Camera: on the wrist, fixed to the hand. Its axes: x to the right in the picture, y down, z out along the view.
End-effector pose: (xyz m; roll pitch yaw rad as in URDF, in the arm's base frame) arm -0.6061 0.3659 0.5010 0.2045 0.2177 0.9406
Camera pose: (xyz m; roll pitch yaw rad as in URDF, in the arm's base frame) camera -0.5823 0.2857 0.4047 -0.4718 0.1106 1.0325
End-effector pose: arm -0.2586 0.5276 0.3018 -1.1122 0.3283 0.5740
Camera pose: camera -0.2070 0.4201 0.3470 -1.7558 0.3872 0.7100
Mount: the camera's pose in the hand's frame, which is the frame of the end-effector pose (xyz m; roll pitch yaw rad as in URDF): -0.0288 -0.0864 -0.0893 -0.6961 -0.0854 0.1115
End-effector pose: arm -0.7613 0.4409 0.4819 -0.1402 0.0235 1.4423
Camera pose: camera -0.6680 0.3980 0.4062 -0.8329 -0.0457 1.5644
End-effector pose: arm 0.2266 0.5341 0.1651 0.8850 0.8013 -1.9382
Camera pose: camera 0.2791 0.6304 0.0999 0.1972 0.6610 -1.9329
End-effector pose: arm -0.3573 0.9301 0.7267 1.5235 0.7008 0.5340
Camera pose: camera -0.4698 0.9625 0.6761 0.7746 0.5833 0.4381
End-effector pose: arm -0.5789 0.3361 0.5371 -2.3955 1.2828 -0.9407
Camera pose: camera -0.5113 0.2481 0.6000 3.0432 1.4193 -1.0972
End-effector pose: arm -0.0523 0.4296 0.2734 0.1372 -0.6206 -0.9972
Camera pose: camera -0.0950 0.3605 0.1751 -0.6352 -0.7167 -0.8666
